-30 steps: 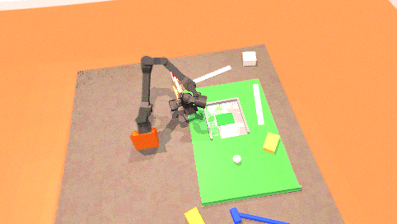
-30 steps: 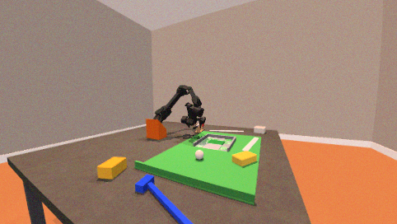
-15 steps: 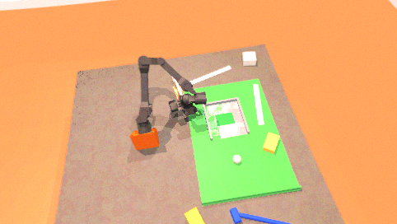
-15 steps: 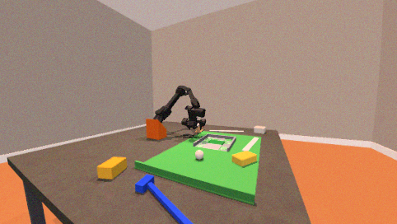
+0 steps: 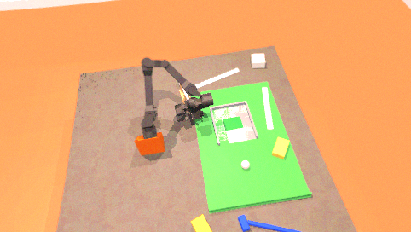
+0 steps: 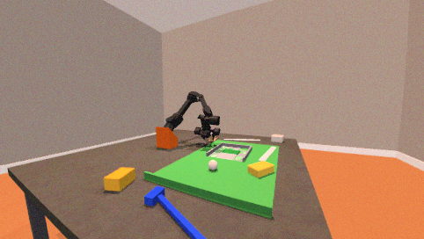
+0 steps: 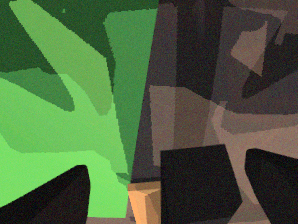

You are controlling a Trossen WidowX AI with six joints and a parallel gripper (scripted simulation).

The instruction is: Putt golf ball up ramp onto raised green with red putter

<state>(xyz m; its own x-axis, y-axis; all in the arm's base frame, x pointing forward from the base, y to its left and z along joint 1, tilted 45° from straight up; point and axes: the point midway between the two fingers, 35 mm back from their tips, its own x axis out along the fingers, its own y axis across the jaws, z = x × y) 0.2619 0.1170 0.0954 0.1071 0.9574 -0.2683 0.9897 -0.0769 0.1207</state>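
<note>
My gripper tip is now 10 mm past the red putter, 110 mm to the right of it and 30 mm below it. From my gripper tip the other things lie so: white golf ball (170 mm ahead, 430 mm to the right, 10 mm below); then yellow block (130 mm behind, 650 mm to the right, 10 mm below); then white cube (510 mm ahead, 240 mm to the left, 10 mm below).
</note>
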